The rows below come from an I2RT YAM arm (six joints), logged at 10 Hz.
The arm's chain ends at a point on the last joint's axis. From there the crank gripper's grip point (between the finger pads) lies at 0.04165 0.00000 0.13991 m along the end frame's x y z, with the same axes.
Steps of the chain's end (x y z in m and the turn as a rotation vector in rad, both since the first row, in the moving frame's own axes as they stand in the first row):
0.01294 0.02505 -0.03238 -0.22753 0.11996 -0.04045
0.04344 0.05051 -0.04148 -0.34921 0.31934 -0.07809
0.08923 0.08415 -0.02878 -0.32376 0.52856 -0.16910
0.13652 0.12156 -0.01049 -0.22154 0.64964 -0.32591
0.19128 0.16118 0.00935 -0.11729 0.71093 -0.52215
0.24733 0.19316 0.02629 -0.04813 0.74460 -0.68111
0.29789 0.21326 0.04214 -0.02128 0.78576 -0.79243
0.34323 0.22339 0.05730 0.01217 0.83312 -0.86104
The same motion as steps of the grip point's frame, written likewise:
0.02984 0.05396 -0.04173 -0.22753 0.11996 -0.04045
0.08609 0.09040 -0.06909 -0.34921 0.31934 -0.07809
0.15570 0.11034 -0.07417 -0.32376 0.52856 -0.16910
0.21325 0.12039 -0.06499 -0.22154 0.64964 -0.32591
0.26698 0.13060 -0.04930 -0.11729 0.71093 -0.52215
0.31731 0.14178 -0.03483 -0.04813 0.74460 -0.68111
0.36409 0.14956 -0.02280 -0.02128 0.78576 -0.79243
0.40670 0.14992 -0.01289 0.01217 0.83312 -0.86104

